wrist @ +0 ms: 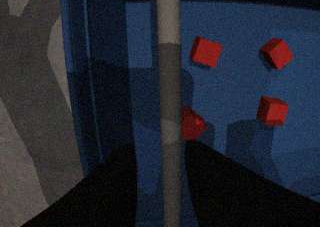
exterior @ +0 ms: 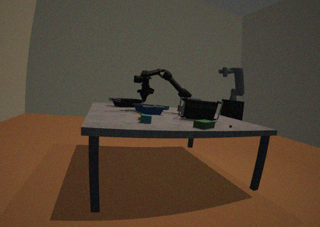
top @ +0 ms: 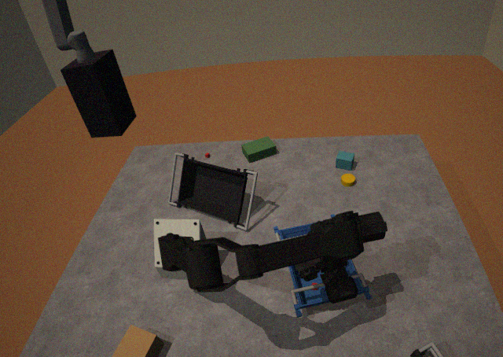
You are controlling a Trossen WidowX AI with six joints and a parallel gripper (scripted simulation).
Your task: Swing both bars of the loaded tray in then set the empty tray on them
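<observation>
The tray is 380 mm behind my gripper tip, 330 mm to the left of it and 10 mm below it. The rest, counted from my gripper tip: yellow disc (450 mm to the left, 90 mm ahead, 80 mm below); then teal block (540 mm to the left, 90 mm ahead, 60 mm below); then box (460 mm behind, 210 mm to the right, 50 mm below).
</observation>
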